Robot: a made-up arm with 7 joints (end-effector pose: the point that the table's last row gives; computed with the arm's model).
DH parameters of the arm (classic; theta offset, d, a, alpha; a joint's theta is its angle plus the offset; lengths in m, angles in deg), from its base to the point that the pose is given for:
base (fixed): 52.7 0 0.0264 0
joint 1: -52.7 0.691 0.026 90
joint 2: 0 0.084 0.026 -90
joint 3: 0 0.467 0.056 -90
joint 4: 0 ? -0.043 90
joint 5: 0 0.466 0.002 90
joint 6: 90 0.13 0.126 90
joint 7: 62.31 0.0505 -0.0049 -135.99
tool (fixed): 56.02 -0.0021 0 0
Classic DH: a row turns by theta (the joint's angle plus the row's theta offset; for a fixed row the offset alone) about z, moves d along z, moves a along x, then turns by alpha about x.
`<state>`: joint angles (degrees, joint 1 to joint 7).
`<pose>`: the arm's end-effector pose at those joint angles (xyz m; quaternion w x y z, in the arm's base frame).
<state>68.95 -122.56 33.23 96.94 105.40 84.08 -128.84</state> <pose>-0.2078 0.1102 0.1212 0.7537 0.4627 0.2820 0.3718</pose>
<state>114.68 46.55 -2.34 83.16 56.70 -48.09 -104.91</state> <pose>-0.0662 0.1592 1.4012 0.6170 -0.4001 -0.3334 -0.5900</pose>
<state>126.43 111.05 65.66 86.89 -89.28 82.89 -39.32</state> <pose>-0.0364 -0.7947 0.5265 0.5325 0.2333 0.7891 0.1983</pose>
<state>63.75 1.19 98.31 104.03 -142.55 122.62 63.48</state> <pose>-0.4355 -0.0876 1.0569 0.6154 -0.4763 -0.1239 -0.6157</pose>
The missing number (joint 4, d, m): 0.091
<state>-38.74 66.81 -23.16 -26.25 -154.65 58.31 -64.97</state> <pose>-0.5440 0.7582 0.9912 0.2322 -0.5457 0.1384 -0.7932</pose>
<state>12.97 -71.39 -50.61 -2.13 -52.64 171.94 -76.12</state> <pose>0.7727 0.2652 0.9646 0.5670 0.3750 0.1390 -0.7202</pose>
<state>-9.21 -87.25 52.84 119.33 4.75 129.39 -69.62</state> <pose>0.4932 0.2384 0.3398 0.6081 0.5542 -0.4785 0.3068</pose>
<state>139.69 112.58 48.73 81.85 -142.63 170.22 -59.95</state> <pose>0.1989 -0.6205 0.5709 0.3771 0.8186 0.3568 0.2456</pose>
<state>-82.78 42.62 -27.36 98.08 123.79 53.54 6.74</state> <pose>-0.2215 -0.3015 1.3246 0.4265 -0.2975 0.8231 0.2282</pose>
